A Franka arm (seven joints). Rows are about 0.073 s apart.
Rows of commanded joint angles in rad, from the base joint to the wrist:
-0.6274 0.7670 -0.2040 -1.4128 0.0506 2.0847 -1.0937
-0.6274 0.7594 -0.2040 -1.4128 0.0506 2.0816 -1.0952
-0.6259 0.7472 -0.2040 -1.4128 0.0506 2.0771 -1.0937
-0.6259 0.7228 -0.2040 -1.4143 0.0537 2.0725 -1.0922
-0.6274 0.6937 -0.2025 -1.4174 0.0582 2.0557 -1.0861
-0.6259 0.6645 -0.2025 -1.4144 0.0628 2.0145 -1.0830
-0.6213 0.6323 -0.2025 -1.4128 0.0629 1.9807 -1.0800
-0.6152 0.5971 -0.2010 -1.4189 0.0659 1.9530 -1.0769
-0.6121 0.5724 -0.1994 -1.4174 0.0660 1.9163 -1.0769
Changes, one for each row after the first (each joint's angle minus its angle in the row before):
0.0000 -0.0076 0.0000 0.0000 0.0000 -0.0031 -0.0015
0.0015 -0.0122 0.0000 0.0000 0.0000 -0.0045 0.0015
0.0000 -0.0244 0.0000 -0.0015 0.0031 -0.0046 0.0015
-0.0015 -0.0291 0.0015 -0.0031 0.0045 -0.0168 0.0061
0.0015 -0.0292 0.0000 0.0030 0.0046 -0.0412 0.0031
0.0046 -0.0322 0.0000 0.0016 0.0001 -0.0338 0.0030
0.0061 -0.0352 0.0015 -0.0061 0.0030 -0.0277 0.0031
0.0031 -0.0247 0.0016 0.0015 0.0001 -0.0367 0.0000

